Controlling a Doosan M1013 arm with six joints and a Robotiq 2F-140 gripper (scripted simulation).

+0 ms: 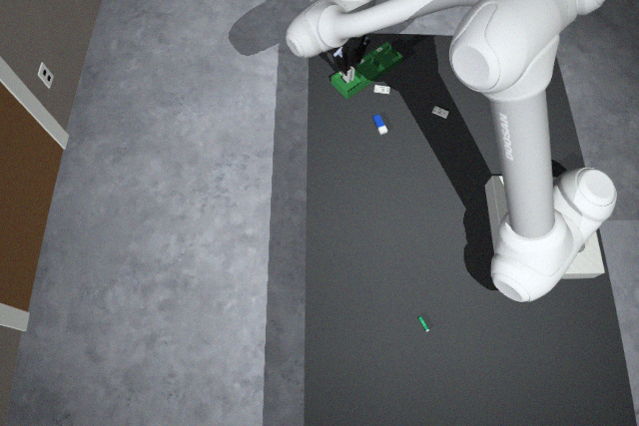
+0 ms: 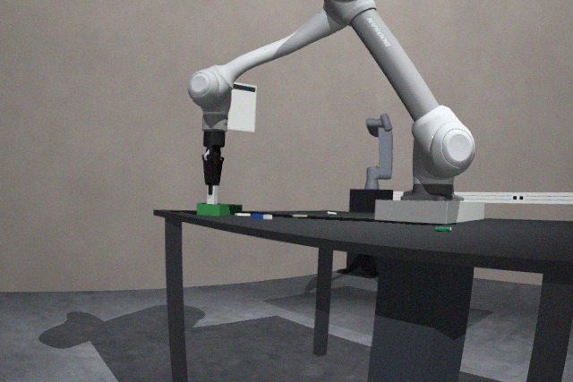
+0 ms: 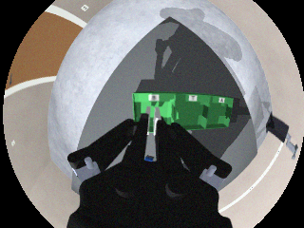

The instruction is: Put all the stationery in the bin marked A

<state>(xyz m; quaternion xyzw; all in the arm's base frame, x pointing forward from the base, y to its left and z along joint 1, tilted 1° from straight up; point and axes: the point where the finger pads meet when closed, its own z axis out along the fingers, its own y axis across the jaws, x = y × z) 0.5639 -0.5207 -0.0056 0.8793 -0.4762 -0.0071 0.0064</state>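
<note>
The blue-and-white eraser lies 16 cm to the left of my hand, 10 cm behind it and 6 cm below it. From my hand the other things lie so: small white screw-like piece: 51 cm behind, 6 cm to the left, 6 cm below; green marker-like stick: 79 cm to the left, 18 cm behind, 6 cm below; long green bin: 7 cm behind, 5 cm to the right, 5 cm below.
</note>
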